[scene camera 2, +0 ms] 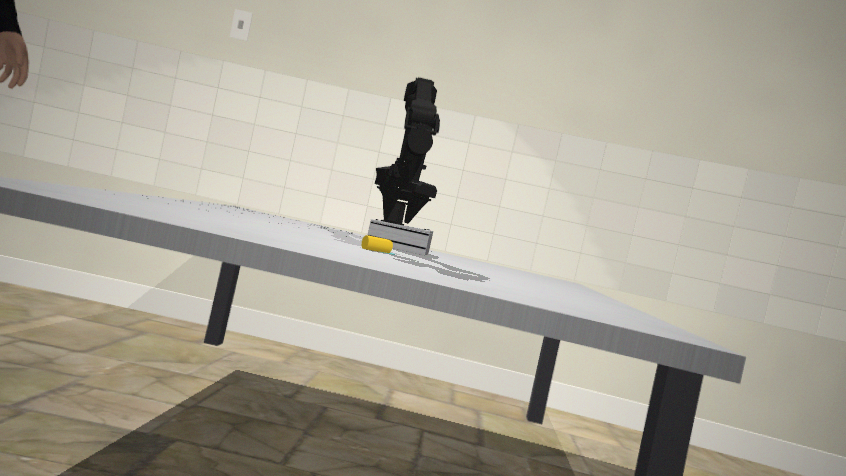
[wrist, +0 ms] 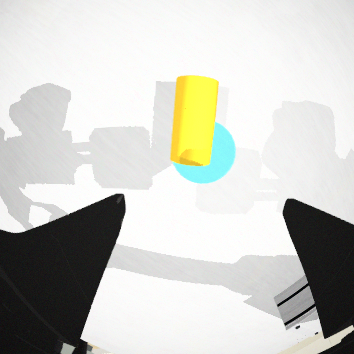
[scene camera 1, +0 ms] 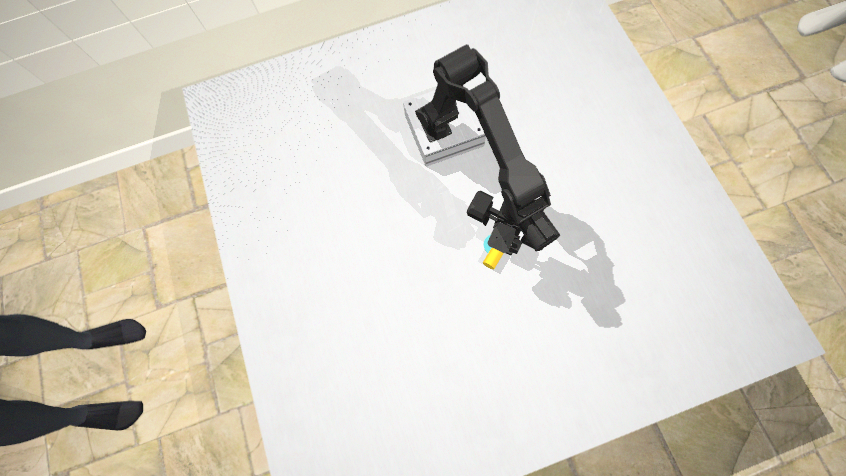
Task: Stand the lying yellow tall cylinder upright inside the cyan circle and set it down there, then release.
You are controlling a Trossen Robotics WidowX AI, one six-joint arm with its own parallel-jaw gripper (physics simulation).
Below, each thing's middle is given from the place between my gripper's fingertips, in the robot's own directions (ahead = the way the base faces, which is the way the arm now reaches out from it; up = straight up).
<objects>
The cyan circle [wrist: 222, 155] lies 10 mm to the right of my hand and 80 mm below it. Also, from my hand: yellow cylinder [wrist: 195, 99]: 30 mm ahead, 30 mm to the right, 70 mm below.
</objects>
